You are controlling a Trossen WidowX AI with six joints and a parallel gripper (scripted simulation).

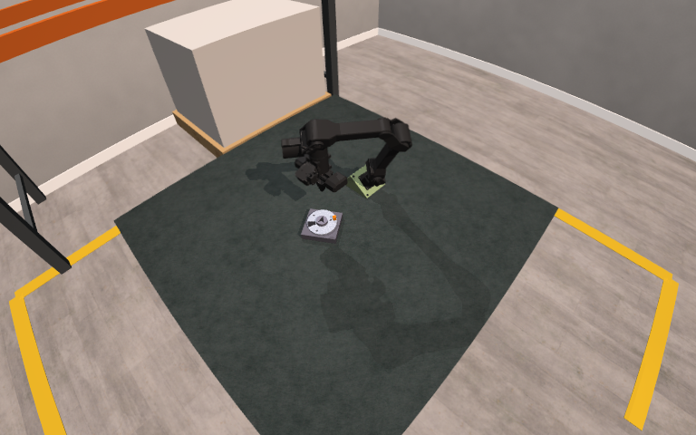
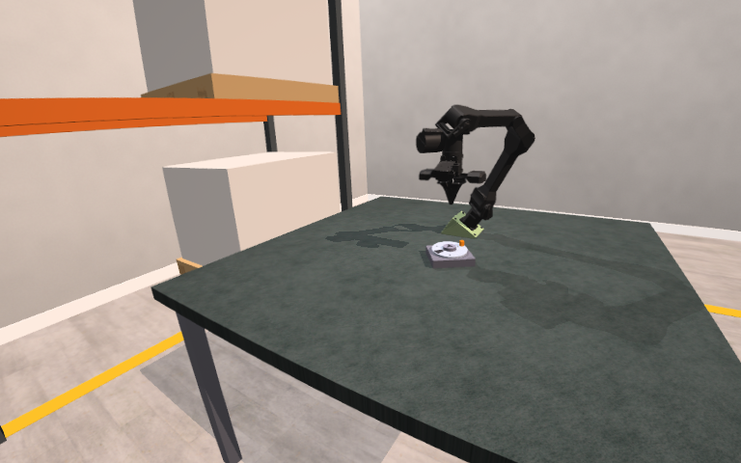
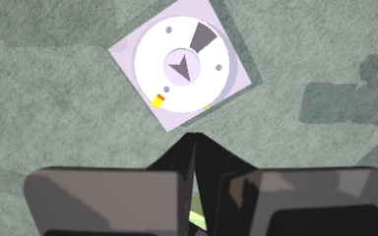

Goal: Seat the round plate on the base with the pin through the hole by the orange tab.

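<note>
My gripper is now 160 mm above the round hub, 20 mm short of it and 10 mm to the right of it. From my hand the other things lie so: round white plate: 160 mm below, 20 mm ahead, 10 mm to the left.
</note>
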